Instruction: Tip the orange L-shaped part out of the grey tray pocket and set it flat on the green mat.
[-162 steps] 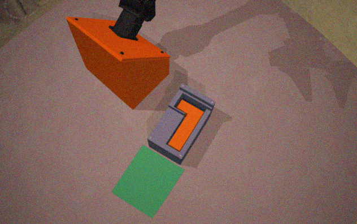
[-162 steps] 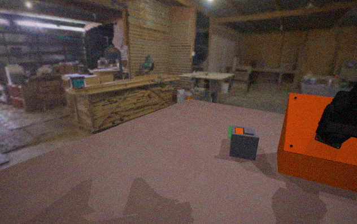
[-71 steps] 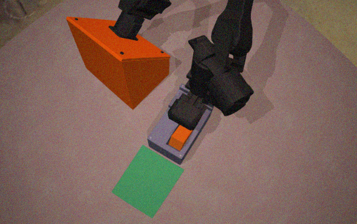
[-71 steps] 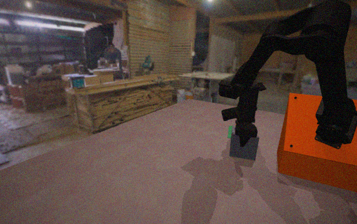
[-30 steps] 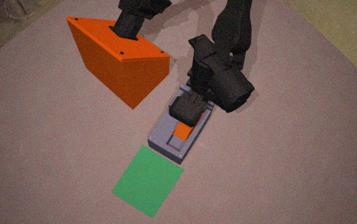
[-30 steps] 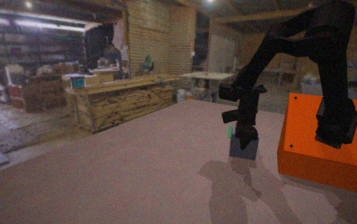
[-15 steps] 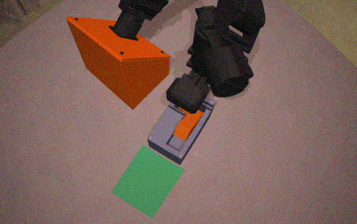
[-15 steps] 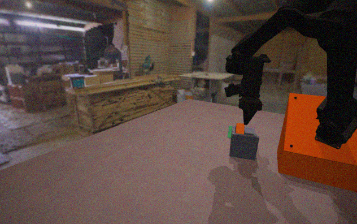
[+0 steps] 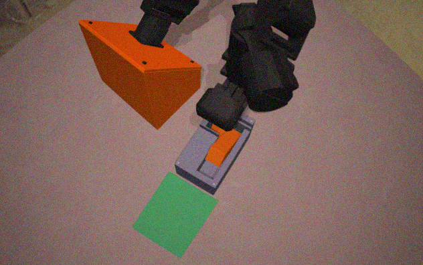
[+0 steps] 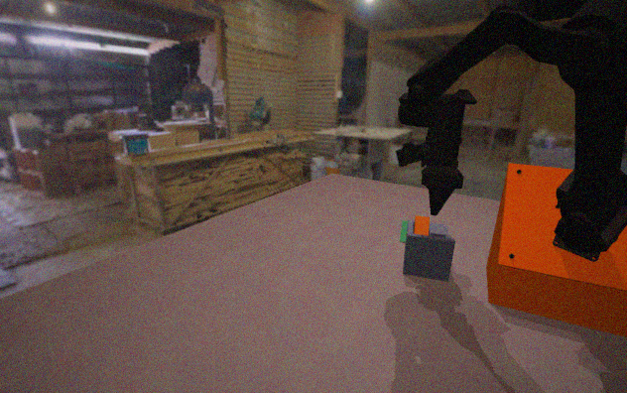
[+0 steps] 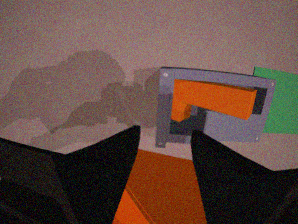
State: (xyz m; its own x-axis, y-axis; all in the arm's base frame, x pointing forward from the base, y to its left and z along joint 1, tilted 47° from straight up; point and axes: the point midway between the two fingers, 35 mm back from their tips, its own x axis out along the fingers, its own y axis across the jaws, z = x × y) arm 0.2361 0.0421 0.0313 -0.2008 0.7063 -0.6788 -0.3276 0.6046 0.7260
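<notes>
The orange L-shaped part is 1 cm ahead of my gripper tip, 4 cm to the right of it and 10 cm below it. The rest, counted from my gripper tip: mat (7 cm ahead, 21 cm to the right, 16 cm below).
</notes>
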